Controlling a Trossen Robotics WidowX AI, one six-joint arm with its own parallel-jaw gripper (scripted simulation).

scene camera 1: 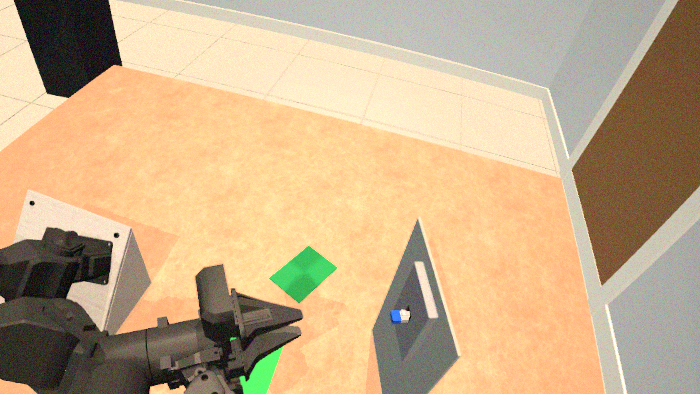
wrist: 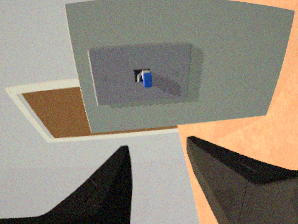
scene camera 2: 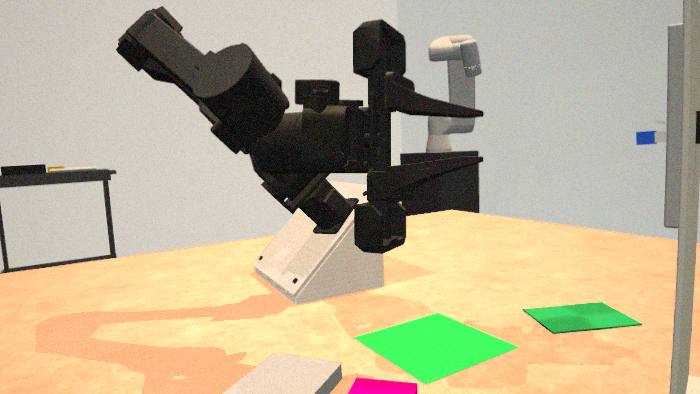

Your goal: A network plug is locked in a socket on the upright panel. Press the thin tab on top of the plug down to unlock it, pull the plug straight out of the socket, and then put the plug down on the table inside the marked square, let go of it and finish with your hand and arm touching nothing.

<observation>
my gripper: scene camera 1; wrist; scene camera 2 482, 136
same spot on my gripper: (scene camera 1: 262, 327) = (wrist: 62, 201)
</observation>
